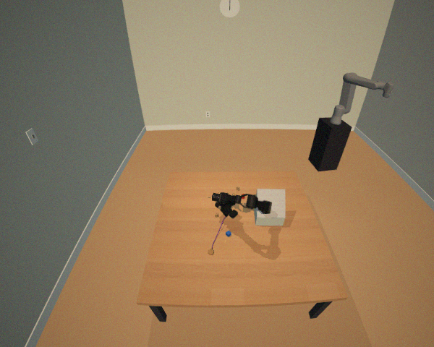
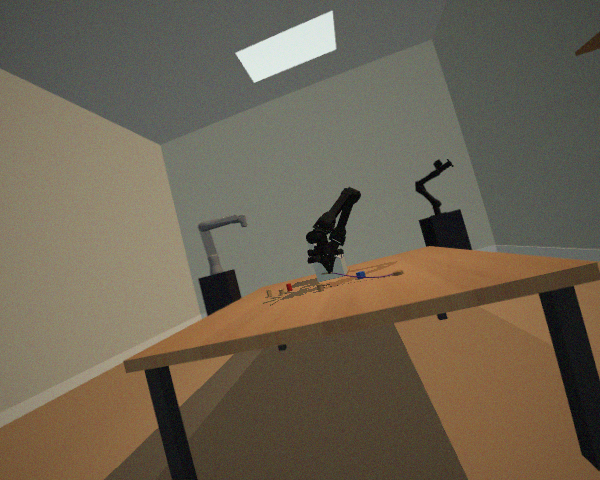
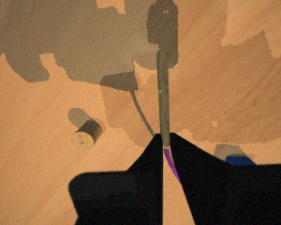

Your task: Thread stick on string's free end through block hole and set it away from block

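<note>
Now: the wooden cylinder 7 cm ahead of my gripper tip, 6 cm to the right of it and 4 cm below it. The rest, counted from my gripper tip: blue block: 13 cm to the left, 4 cm below; then thin wooden stick: 1 cm to the right, 1 cm behind; then red piece: 24 cm to the right, 19 cm behind, 4 cm below.
</note>
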